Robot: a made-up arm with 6 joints. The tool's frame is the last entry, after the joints.
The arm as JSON. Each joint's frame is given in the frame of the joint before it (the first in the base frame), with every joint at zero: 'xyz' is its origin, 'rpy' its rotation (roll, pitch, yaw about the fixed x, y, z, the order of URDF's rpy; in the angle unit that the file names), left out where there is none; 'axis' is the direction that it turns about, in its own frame. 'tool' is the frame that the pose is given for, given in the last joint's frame.
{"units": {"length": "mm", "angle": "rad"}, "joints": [
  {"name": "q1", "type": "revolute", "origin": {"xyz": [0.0, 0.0, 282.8]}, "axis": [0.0, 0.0, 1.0]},
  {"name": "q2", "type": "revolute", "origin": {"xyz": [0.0, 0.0, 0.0]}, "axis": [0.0, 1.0, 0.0]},
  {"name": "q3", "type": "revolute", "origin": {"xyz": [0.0, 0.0, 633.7]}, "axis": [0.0, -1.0, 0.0]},
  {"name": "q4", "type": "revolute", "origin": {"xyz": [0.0, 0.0, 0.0]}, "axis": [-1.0, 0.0, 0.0]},
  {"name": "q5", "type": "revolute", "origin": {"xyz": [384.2, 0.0, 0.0]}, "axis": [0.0, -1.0, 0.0]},
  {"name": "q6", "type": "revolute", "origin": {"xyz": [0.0, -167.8, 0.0]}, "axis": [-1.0, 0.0, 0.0]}
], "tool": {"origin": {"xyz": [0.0, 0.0, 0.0]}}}
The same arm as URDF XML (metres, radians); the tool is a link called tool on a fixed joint. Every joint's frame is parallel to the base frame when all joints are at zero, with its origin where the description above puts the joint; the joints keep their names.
<robot name="arm">
  <joint name="tool_joint" type="fixed">
    <parent link="link6"/>
    <child link="tool"/>
    <origin xyz="0 0 0"/>
  </joint>
  <joint name="q6" type="continuous">
    <parent link="link5"/>
    <child link="link6"/>
    <origin xyz="0 -0.1678 0"/>
    <axis xyz="-1 0 0"/>
  </joint>
  <joint name="q5" type="continuous">
    <parent link="link4"/>
    <child link="link5"/>
    <origin xyz="0.3842 0 0"/>
    <axis xyz="0 -1 0"/>
  </joint>
  <joint name="q4" type="continuous">
    <parent link="link3"/>
    <child link="link4"/>
    <origin xyz="0 0 0"/>
    <axis xyz="-1 0 0"/>
  </joint>
  <joint name="q3" type="continuous">
    <parent link="link2"/>
    <child link="link3"/>
    <origin xyz="0 0 0.6337"/>
    <axis xyz="0 -1 0"/>
  </joint>
  <joint name="q2" type="continuous">
    <parent link="link1"/>
    <child link="link2"/>
    <origin xyz="0 0 0"/>
    <axis xyz="0 1 0"/>
  </joint>
  <joint name="q1" type="continuous">
    <parent link="base"/>
    <child link="link1"/>
    <origin xyz="0 0 0.2828"/>
    <axis xyz="0 0 1"/>
  </joint>
  <link name="base"/>
  <link name="link1"/>
  <link name="link2"/>
  <link name="link3"/>
  <link name="link4"/>
  <link name="link5"/>
  <link name="link6"/>
  <link name="tool"/>
</robot>

